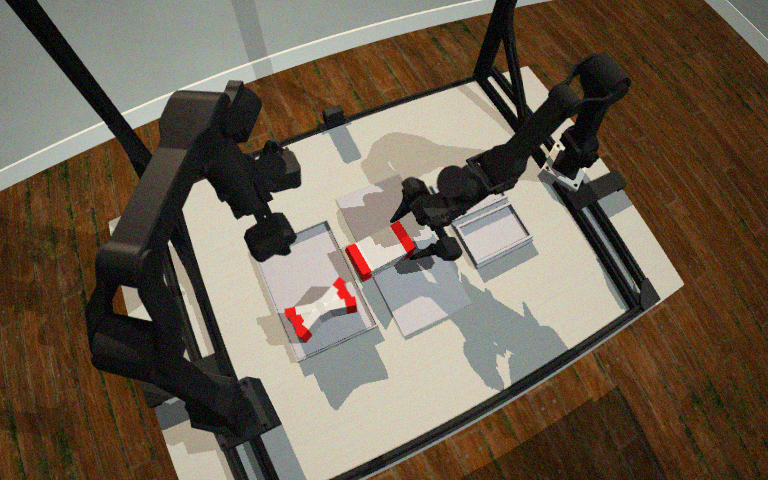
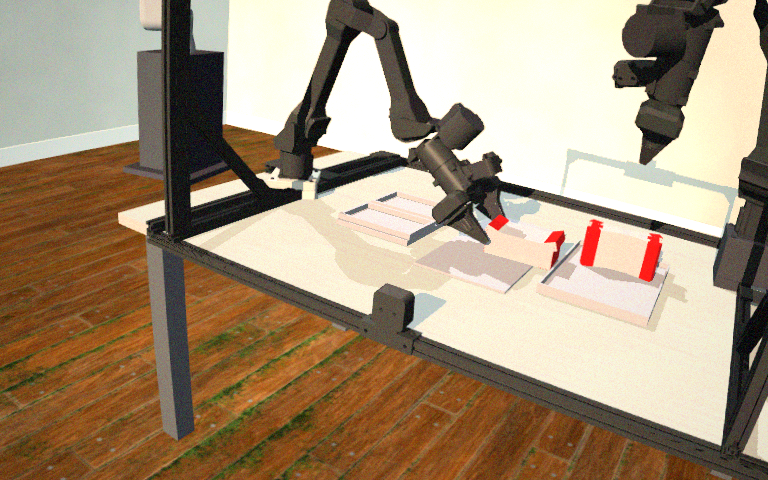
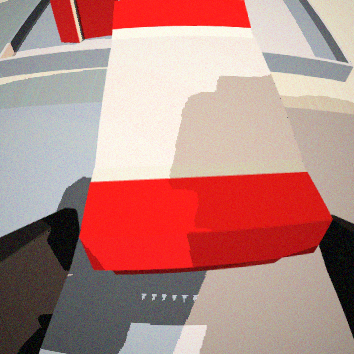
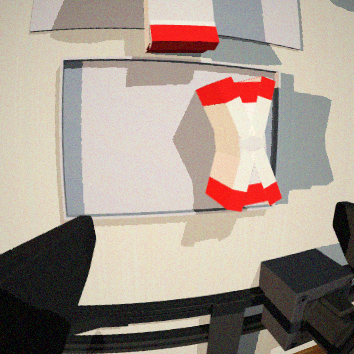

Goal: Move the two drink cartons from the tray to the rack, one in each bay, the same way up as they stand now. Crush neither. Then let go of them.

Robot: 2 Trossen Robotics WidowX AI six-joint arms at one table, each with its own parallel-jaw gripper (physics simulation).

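Frame: origin at the left arm's base, x ahead, y left, z up, level; centimetres.
Where they show: left gripper, fingertip midpoint: (image 1: pixel 400 240) (image 2: pixel 497 235) (image 3: pixel 203 225); right gripper, fingertip midpoint: (image 2: pixel 646 151) (image 4: pixel 218 222); left arm's base, link origin: (image 1: pixel 566 165) (image 2: pixel 294 175); right arm's base, link origin: (image 1: pixel 234 413) (image 2: pixel 754 236) (image 4: pixel 320 313).
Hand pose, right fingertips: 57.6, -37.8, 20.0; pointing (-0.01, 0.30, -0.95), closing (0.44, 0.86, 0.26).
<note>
Each offset is from my right fingertips to the top centre of the thing, as dx, dy, dz. Level surfaces: height alone.
One white carton with red ends @[-13.3, +11.6, -18.0] (image 1: pixel 379 250) (image 2: pixel 520 250) (image 3: pixel 197 133) (image 4: pixel 182 35) lies flat on a grey mat @[dz -23.2] (image 1: pixel 430 295) (image 2: pixel 468 267) beside the tray. My left gripper (image 1: pixel 407 236) (image 2: pixel 494 228) (image 3: pixel 203 225) is open, low over the mat, with a finger on each side of this carton's near red end. The other carton @[+3.7, +9.1, -16.2] (image 1: pixel 322 305) (image 2: pixel 601 245) (image 3: pixel 81 21) (image 4: pixel 242 144), pinched at its middle, sits in the grey tray @[+0.5, +4.0, -22.0] (image 1: pixel 287 271) (image 2: pixel 573 290) (image 4: pixel 140 147) against one wall. My right gripper (image 1: pixel 269 248) (image 4: pixel 218 222) is open and empty, above the tray's far side.
The two-bay rack @[-34.6, +25.4, -21.6] (image 1: pixel 496 235) (image 2: pixel 392 214) lies flat on the table behind the left gripper, both bays empty. A black frame rail borders the table, with a small black block (image 2: pixel 392 310) on its front edge.
</note>
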